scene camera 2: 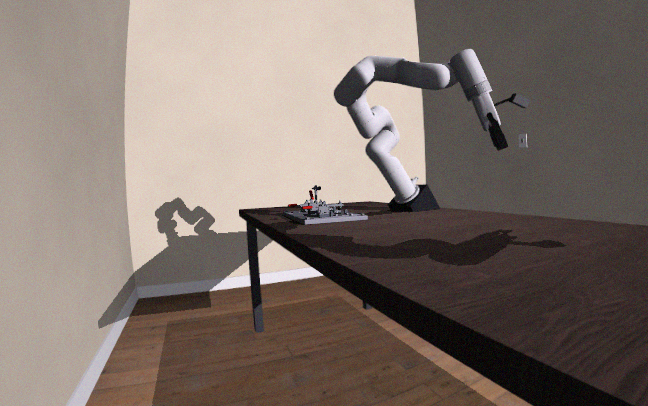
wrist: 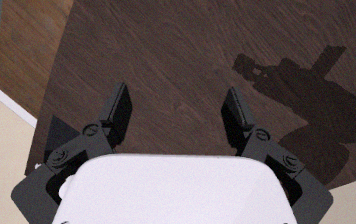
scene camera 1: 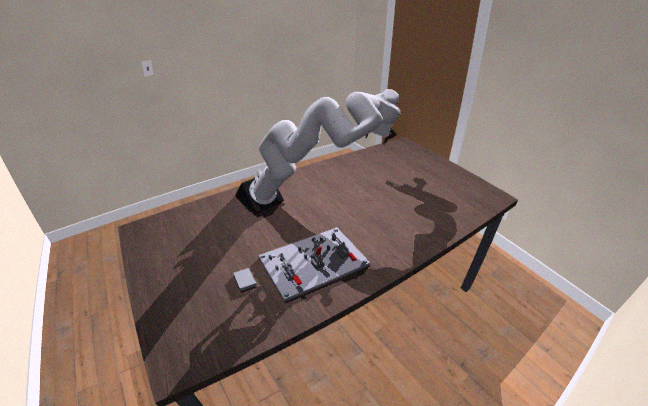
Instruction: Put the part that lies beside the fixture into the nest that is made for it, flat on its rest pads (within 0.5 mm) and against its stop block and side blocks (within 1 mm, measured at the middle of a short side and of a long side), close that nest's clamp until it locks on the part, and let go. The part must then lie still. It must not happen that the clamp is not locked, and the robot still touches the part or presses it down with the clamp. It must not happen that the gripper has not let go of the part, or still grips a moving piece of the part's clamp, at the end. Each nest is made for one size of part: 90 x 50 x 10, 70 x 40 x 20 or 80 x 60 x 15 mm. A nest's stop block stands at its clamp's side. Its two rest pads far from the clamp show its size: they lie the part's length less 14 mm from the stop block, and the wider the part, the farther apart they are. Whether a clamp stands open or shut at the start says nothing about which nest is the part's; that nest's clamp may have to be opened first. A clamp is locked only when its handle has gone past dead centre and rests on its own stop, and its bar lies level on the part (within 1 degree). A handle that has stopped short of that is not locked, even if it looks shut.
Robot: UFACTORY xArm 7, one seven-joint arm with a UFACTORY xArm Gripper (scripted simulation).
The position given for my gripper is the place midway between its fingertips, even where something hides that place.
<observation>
In view: my gripper (scene camera 2: pixel 501 146).
My gripper also shows in the wrist view (wrist: pixel 177 97).
</observation>
